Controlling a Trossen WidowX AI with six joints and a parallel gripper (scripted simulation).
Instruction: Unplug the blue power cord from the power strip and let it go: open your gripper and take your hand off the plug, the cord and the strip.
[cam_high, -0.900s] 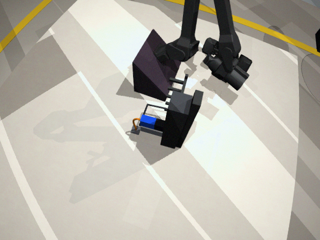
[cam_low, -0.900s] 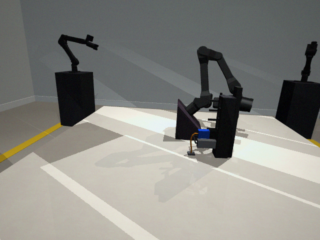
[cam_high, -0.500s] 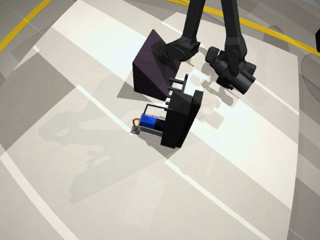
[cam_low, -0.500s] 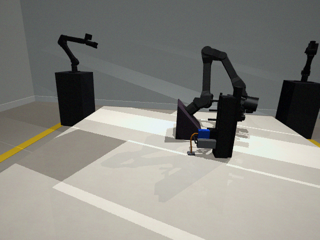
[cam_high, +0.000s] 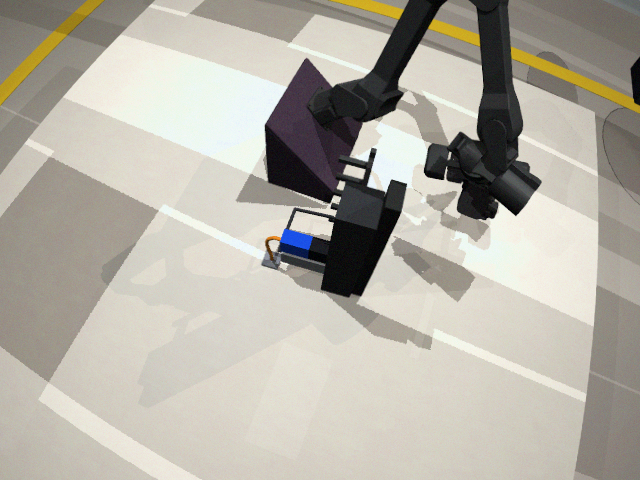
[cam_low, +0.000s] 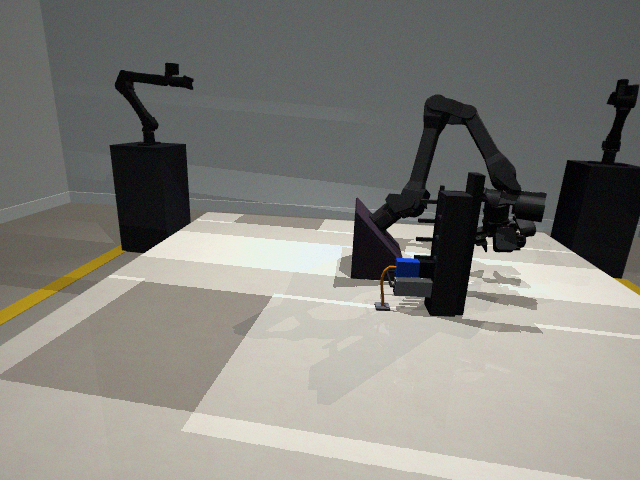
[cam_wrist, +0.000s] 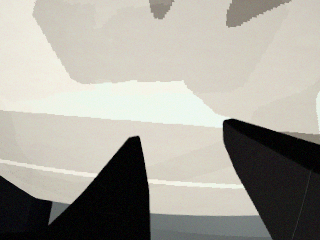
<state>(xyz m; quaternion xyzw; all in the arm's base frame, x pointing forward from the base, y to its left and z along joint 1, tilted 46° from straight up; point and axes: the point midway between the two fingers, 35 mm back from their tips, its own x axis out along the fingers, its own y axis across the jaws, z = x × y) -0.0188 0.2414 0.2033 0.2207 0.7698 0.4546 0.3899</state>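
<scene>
Right now my gripper tip is 30 cm short of the blue plug, 23 cm to the left of it and 5 cm below it.
</scene>
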